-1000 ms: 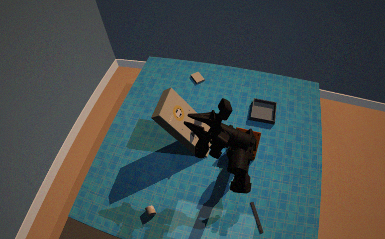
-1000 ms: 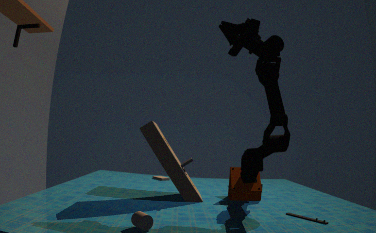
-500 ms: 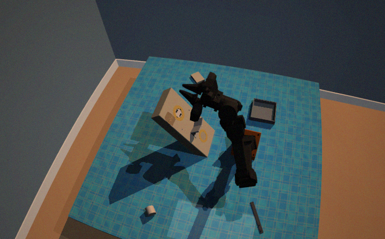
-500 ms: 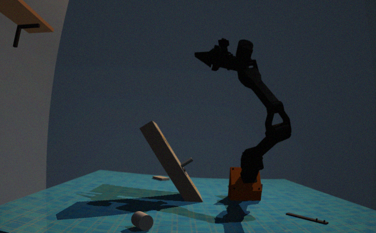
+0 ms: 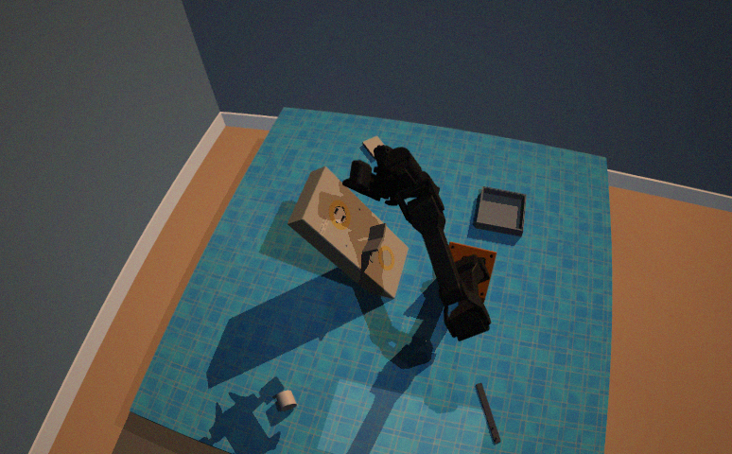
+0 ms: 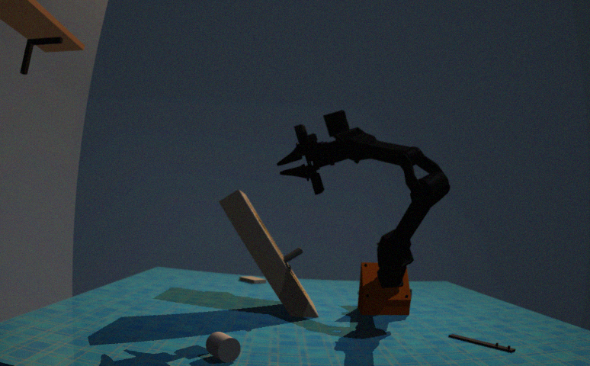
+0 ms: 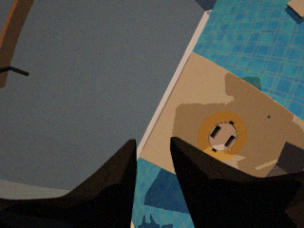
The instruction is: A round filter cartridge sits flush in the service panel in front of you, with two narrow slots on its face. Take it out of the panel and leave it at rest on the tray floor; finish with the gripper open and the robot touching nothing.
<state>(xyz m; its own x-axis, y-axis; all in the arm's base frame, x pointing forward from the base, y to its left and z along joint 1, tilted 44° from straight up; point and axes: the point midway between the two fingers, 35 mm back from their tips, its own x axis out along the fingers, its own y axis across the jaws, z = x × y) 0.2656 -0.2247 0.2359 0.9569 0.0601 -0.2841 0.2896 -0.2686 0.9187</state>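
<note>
My gripper tip is 50 mm short of the round grey filter cartridge, 20 mm to the left of it and 160 mm above it. From my gripper tip the other things lie so: small tan block (60 mm ahead, 500 mm to the right, 380 mm below); grey tray (410 mm behind, 280 mm to the right, 370 mm below); tan service panel (10 mm ahead, 10 mm to the right, 230 mm below).
</note>
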